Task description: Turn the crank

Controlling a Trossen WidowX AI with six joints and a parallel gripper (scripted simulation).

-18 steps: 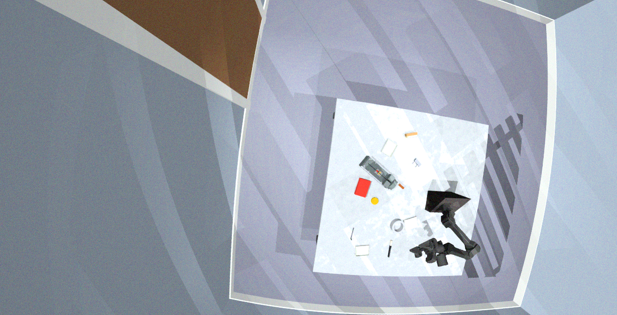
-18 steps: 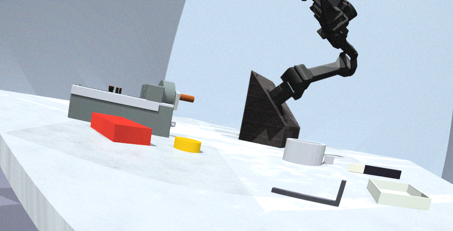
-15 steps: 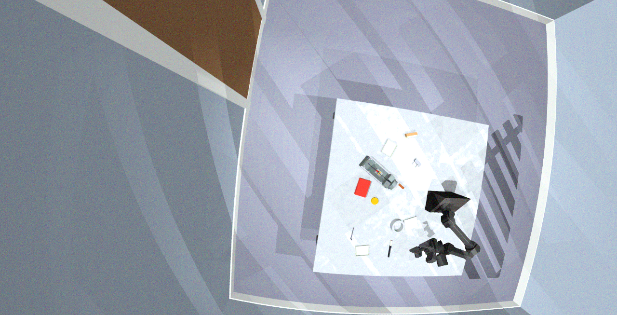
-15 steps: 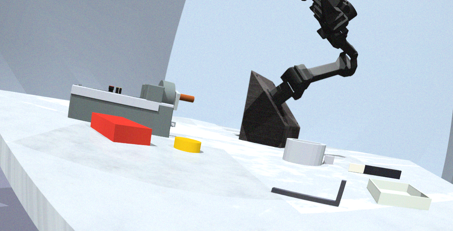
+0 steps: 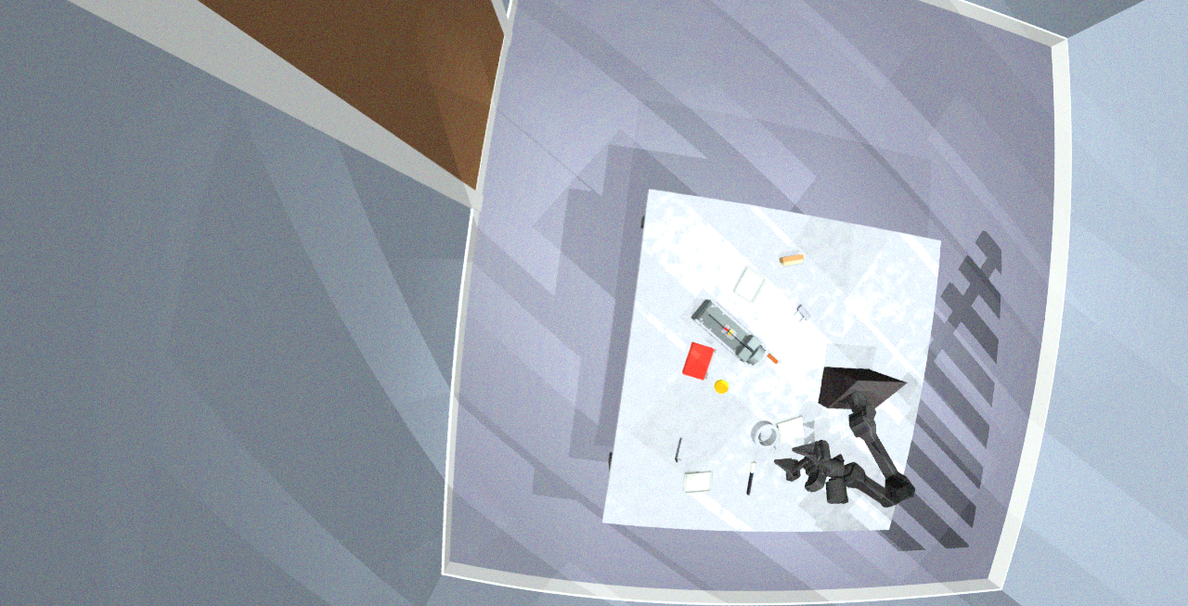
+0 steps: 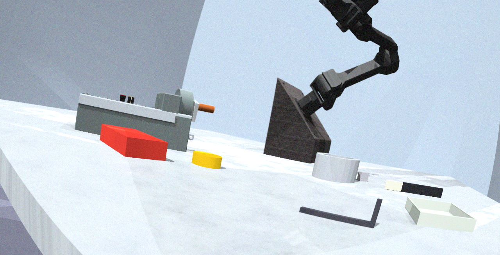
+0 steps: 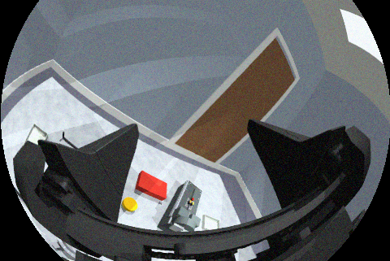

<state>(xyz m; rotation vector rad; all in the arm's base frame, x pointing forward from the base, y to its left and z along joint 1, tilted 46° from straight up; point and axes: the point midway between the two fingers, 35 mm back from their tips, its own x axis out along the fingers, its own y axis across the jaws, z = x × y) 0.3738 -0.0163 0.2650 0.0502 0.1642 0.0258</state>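
My gripper tip is now 300 mm above the brown handle, 240 mm to the left of it and 30 mm past it. Round my gripper tip: yellow disc (390 mm below, 100 mm ahead, 90 mm to the right); red pointer (310 mm to the right, 310 mm below, 170 mm ahead); black-and-cream bar (390 mm below, 240 mm to the left, 130 mm behind).
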